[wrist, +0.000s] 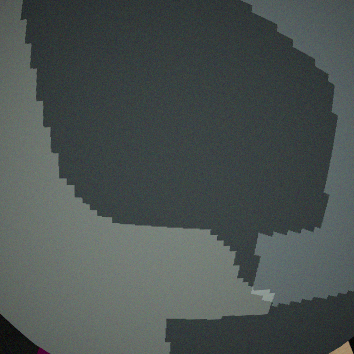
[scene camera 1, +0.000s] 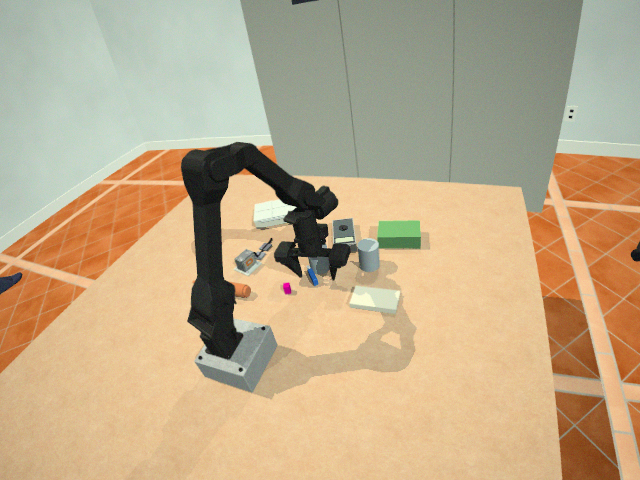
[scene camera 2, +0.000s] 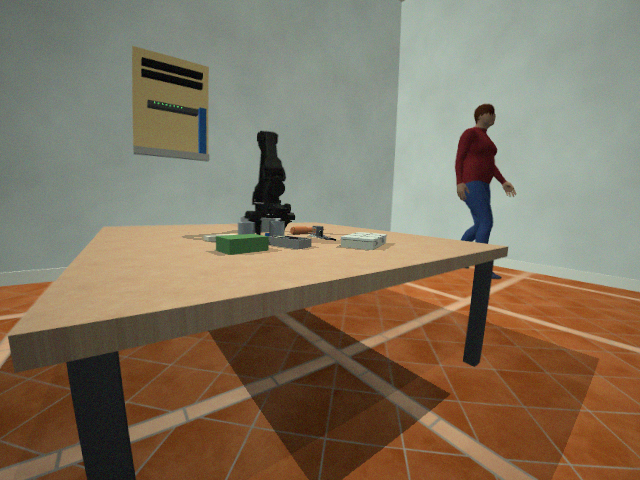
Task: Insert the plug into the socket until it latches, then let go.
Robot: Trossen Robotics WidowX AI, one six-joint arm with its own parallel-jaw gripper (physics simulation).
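Frame: origin at the arm's base, x left, y up, z ahead, level; metres.
Where they show: gripper, fingertip midpoint: [scene camera 1: 317,277]; arm's base at its link origin: [scene camera 1: 224,343].
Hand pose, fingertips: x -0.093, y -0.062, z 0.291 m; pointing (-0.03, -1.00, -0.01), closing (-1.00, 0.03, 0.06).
Things, the pixels of their top centre, and the offset from my fingertips. "spot": a spot on its surface instead.
- grey box with an orange-marked face, top centre: [scene camera 1: 244,254] [scene camera 2: 318,226] dz +0.009, dx +0.219, dy +0.043 m
- grey block with a dark round mark, top centre: [scene camera 1: 343,230] [scene camera 2: 289,236] dz +0.179, dx -0.021, dy +0.028 m
- cylinder's grey surface at a spot on its surface: [wrist: 125,270] spot: dz +0.036, dx +0.015, dy +0.068 m
- blue bar at its top centre: [scene camera 1: 311,272] dz +0.000, dx +0.015, dy +0.018 m
- second grey cylinder at its top centre: [scene camera 1: 367,244] [scene camera 2: 246,222] dz +0.075, dx -0.123, dy +0.068 m
- green block at its top centre: [scene camera 1: 398,228] [scene camera 2: 242,236] dz +0.197, dx -0.182, dy +0.038 m
- pale slab at its top centre: [scene camera 1: 375,297] [scene camera 2: 221,235] dz -0.050, dx -0.168, dy +0.013 m
- white box at its top centre: [scene camera 1: 281,206] [scene camera 2: 365,234] dz +0.274, dx +0.229, dy +0.033 m
- magenta cube at its top centre: [scene camera 1: 286,284] dz -0.063, dx +0.058, dy +0.024 m
- orange cylinder at its top centre: [scene camera 1: 217,282] [scene camera 2: 309,226] dz -0.102, dx +0.249, dy +0.032 m
I cannot tell for sure which objects are the plug and the socket. A grey box with an orange-marked face [scene camera 1: 247,260] [scene camera 2: 317,231] stands on a pale base, with small dark grey parts [scene camera 1: 264,248] beside it. A grey block with a dark round mark [scene camera 1: 343,227] [scene camera 2: 295,242] lies farther back. My gripper [scene camera 1: 316,277] is open, pointing down around a grey cylinder [scene camera 1: 318,264] [scene camera 2: 276,227], with no grip on it; the cylinder's grey surface [wrist: 125,270] fills most of the wrist view. A blue bar [scene camera 1: 312,276] lies close by the cylinder.
A second grey cylinder [scene camera 1: 368,255] [scene camera 2: 246,227] stands to the right in scene camera 1. Also there are a green block [scene camera 1: 399,234] [scene camera 2: 241,243], a pale slab [scene camera 1: 375,299], a white box [scene camera 1: 270,212] [scene camera 2: 363,240], a magenta cube [scene camera 1: 286,288] and an orange cylinder [scene camera 1: 241,289] [scene camera 2: 300,229].
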